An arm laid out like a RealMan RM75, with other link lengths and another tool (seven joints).
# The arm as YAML. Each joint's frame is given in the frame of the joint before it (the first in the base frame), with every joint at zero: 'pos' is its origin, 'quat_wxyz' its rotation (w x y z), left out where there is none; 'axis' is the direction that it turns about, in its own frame. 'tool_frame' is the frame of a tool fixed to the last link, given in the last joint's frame.
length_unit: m
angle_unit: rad
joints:
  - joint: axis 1
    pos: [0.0, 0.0, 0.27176]
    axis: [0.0, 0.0, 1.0]
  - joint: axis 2
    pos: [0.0, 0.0, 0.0]
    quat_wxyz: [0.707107, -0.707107, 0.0, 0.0]
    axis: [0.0, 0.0, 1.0]
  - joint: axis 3
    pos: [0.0, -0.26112, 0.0]
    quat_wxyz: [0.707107, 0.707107, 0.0, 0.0]
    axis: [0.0, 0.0, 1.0]
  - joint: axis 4
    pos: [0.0, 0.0, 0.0]
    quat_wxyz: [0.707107, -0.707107, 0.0, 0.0]
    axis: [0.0, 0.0, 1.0]
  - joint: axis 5
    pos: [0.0, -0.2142, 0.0]
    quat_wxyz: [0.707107, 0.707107, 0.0, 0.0]
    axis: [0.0, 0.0, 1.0]
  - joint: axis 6
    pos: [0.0, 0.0, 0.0]
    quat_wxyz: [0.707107, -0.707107, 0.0, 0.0]
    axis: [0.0, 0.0, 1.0]
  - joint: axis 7
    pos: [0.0, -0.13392, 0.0]
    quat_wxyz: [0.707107, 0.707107, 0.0, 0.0]
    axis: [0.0, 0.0, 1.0]
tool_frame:
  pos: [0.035, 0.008, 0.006]
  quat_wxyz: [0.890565, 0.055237, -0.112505, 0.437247]
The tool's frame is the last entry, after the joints.
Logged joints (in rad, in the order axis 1, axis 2, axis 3, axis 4, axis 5, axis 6, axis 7), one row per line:
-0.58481, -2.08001, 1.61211, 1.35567, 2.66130, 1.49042, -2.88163
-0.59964, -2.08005, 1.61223, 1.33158, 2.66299, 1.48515, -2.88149
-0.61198, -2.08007, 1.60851, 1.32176, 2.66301, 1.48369, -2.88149
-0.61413, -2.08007, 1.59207, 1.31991, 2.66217, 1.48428, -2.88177
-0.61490, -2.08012, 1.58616, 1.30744, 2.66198, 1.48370, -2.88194
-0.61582, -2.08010, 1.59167, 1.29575, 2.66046, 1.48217, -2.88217
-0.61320, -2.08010, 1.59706, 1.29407, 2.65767, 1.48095, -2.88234
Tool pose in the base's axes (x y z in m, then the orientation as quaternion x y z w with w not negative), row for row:
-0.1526, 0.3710, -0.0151, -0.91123, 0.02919, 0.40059, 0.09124
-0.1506, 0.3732, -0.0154, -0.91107, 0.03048, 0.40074, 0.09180
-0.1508, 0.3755, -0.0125, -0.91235, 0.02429, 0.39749, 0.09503
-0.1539, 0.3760, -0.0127, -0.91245, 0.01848, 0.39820, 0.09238
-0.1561, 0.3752, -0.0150, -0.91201, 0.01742, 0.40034, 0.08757
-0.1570, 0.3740, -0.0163, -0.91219, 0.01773, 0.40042, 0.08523
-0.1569, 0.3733, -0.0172, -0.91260, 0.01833, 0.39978, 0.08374
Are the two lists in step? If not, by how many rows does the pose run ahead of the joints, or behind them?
The pose runs 1 row ahead of the joints: the pose in row i belongs to the joints in row i + 1.
